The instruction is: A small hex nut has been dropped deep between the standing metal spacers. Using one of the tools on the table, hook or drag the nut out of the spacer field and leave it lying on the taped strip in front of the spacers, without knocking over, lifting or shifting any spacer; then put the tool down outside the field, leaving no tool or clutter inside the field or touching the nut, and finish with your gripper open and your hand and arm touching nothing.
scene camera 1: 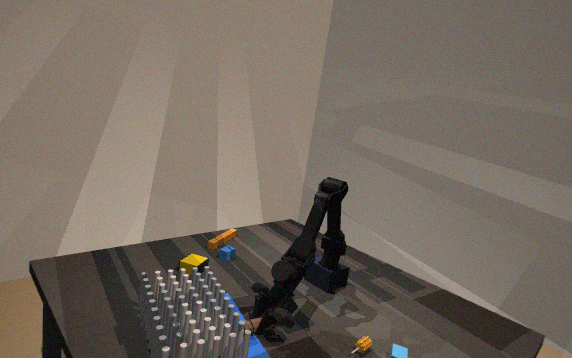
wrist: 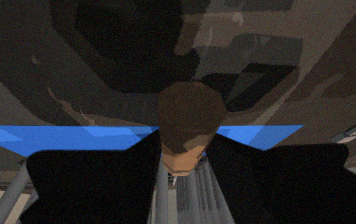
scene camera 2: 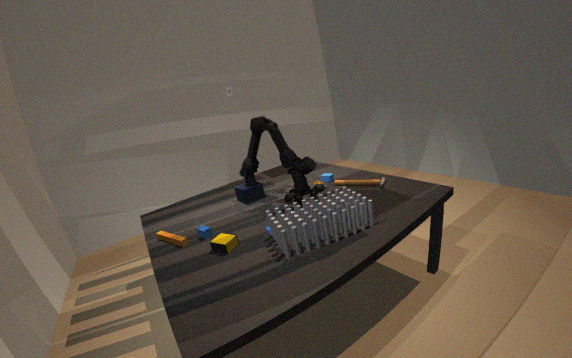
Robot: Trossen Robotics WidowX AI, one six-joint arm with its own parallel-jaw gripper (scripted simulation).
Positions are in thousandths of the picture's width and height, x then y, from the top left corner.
Note:
In view: the gripper (scene camera 1: 445, 918).
The gripper also shows in the wrist view (wrist: 513, 600).

